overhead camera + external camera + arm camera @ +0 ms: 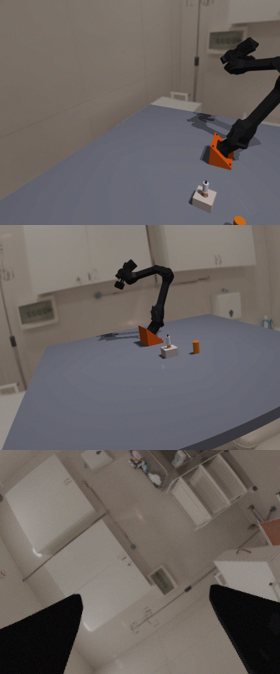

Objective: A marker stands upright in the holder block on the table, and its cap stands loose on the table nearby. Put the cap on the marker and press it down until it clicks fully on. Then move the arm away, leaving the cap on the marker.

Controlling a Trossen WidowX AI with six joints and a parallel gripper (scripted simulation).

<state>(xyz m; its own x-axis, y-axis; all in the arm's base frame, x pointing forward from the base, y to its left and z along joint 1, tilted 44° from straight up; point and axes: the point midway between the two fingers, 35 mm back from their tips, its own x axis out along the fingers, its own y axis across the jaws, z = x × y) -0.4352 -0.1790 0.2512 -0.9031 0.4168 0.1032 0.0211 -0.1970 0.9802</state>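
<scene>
Now: gripper tip 78 cm short of the orange cap, 1 cm to the right of it and 35 cm above it. The rest, counted from my gripper tip: white marker 71 cm ahead, 9 cm to the right, 31 cm below; then block 71 cm ahead, 9 cm to the right, 36 cm below.
</scene>
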